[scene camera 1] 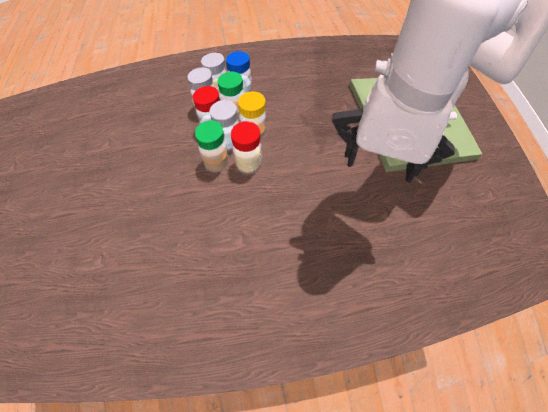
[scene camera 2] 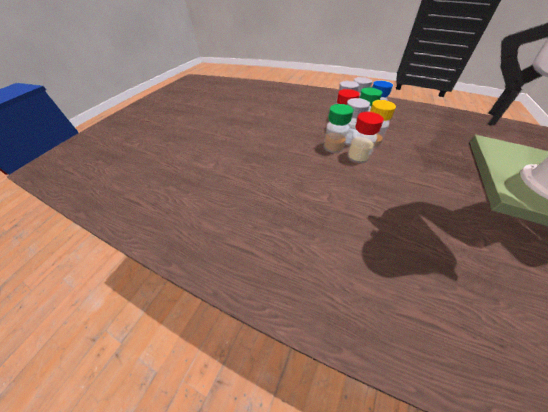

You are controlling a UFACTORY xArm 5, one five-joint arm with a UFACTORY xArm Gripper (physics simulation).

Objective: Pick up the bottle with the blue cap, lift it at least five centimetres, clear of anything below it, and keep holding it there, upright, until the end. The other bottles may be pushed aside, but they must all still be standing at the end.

In view: the gripper (scene camera 1: 379,166), a yellow-capped bottle (scene camera 1: 251,104) and a green-capped bottle (scene camera 1: 210,137).
